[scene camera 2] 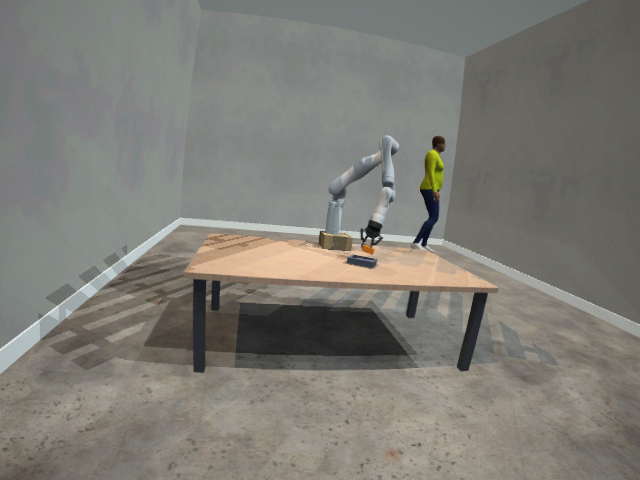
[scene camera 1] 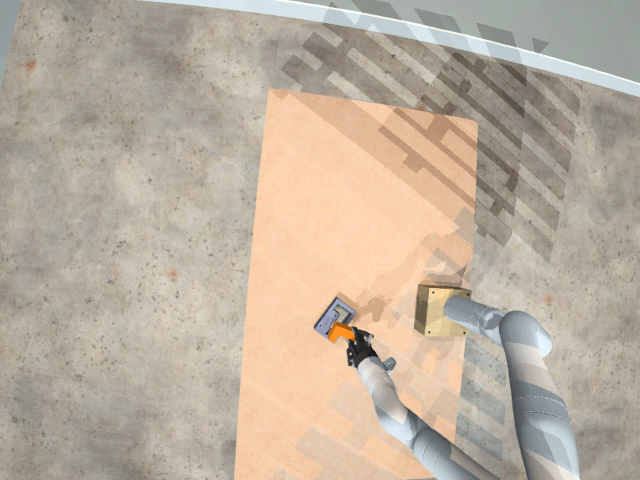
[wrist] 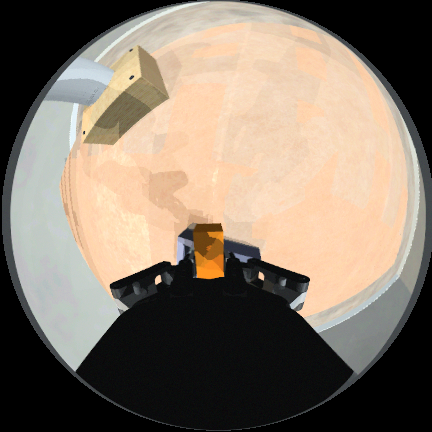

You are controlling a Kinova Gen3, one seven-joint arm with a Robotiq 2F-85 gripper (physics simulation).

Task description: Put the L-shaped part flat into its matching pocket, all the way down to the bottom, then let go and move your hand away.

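Frame: origin at the arm's base, x back, y right, z up, level; centimetres.
Where they show: gripper, between the fingertips: [scene camera 1: 350, 331] [wrist: 209, 256]; arm's base, origin of its link: [scene camera 2: 332, 233] [scene camera 1: 454, 308] [wrist: 99, 86].
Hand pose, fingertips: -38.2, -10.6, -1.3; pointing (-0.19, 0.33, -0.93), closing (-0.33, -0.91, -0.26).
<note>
Each offset is from my fingertips to the top centre of the thing, as dx, dy, dz. Level surfaces: height alone.
The orange L-shaped part {-1.6, -1.3, +3.5} [scene camera 1: 337, 329] [scene camera 2: 368, 249] [wrist: 209, 250] is held in my gripper [scene camera 1: 354, 336] [scene camera 2: 370, 245] [wrist: 209, 256], which is shut on one of its arms. The blue-grey pocket block {-4.9, +2.3, -3.4} [scene camera 1: 324, 322] [scene camera 2: 361, 262] [wrist: 243, 251] lies on the table. In scene camera 2 the part hangs above the block, with a gap between them. In scene camera 1 the part overlaps the lower end of the block, and a light-floored pocket shows beside it. In the wrist view the part and fingers hide the middle of the block.
The wooden base block [scene camera 1: 423, 310] [scene camera 2: 337, 241] [wrist: 125, 107] carries the arm and stands on the table {dz -7.1} [scene camera 1: 310, 206] [scene camera 2: 258, 266] [wrist: 280, 150], to one side of the pocket block. A person [scene camera 2: 433, 175] in a yellow-green top stands behind the table in scene camera 2.
</note>
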